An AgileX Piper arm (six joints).
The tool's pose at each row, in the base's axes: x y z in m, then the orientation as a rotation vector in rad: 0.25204 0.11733 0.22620 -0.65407 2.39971 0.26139; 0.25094 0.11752 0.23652 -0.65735 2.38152 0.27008; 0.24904 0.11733 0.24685 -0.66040 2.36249 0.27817; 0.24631 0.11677 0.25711 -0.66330 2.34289 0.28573; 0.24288 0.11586 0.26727 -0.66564 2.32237 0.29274; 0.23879 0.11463 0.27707 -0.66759 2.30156 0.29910; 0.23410 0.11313 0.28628 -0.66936 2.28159 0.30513; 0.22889 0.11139 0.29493 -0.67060 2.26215 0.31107; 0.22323 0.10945 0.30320 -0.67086 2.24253 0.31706; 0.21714 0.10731 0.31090 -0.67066 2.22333 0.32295; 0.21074 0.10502 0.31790 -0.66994 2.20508 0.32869
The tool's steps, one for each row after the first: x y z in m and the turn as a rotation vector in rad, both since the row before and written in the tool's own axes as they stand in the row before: -0.00575 0.00098 -0.00858 -0.00508 -0.01718 -0.00487; -0.00523 0.00109 -0.00904 -0.00457 -0.01793 -0.00512; -0.00467 0.00122 -0.00947 -0.00416 -0.01841 -0.00533; -0.00420 0.00131 -0.00982 -0.00358 -0.01934 -0.00538; -0.00361 0.00140 -0.00996 -0.00304 -0.01962 -0.00541; -0.00294 0.00149 -0.00991 -0.00290 -0.01883 -0.00516; -0.00233 0.00158 -0.00985 -0.00278 -0.01845 -0.00470; -0.00191 0.00167 -0.00989 -0.00253 -0.01889 -0.00410; -0.00136 0.00175 -0.00980 -0.00240 -0.01861 -0.00371; -0.00080 0.00180 -0.00956 -0.00225 -0.01784 -0.00314
